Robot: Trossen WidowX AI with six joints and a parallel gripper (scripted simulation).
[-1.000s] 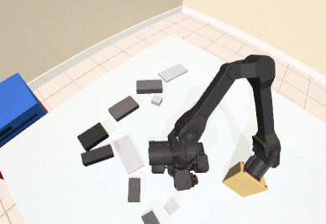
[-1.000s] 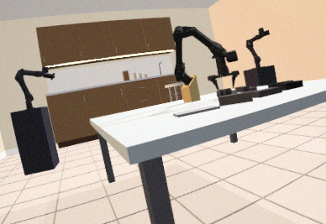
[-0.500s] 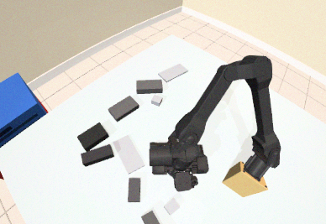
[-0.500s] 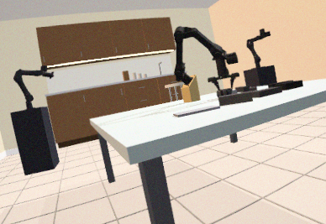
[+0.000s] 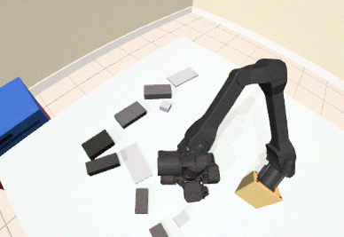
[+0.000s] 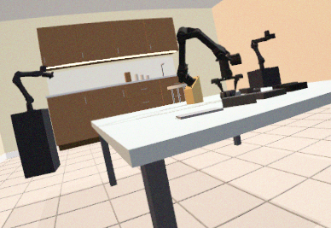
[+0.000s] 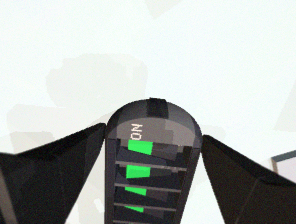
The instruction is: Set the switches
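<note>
The pale block is 80 mm behind my gripper tip, 100 mm to the left of it and 20 mm below it. Round my gripper tip: pale plate 180 mm ahead, 90 mm to the left, 30 mm below.
</note>
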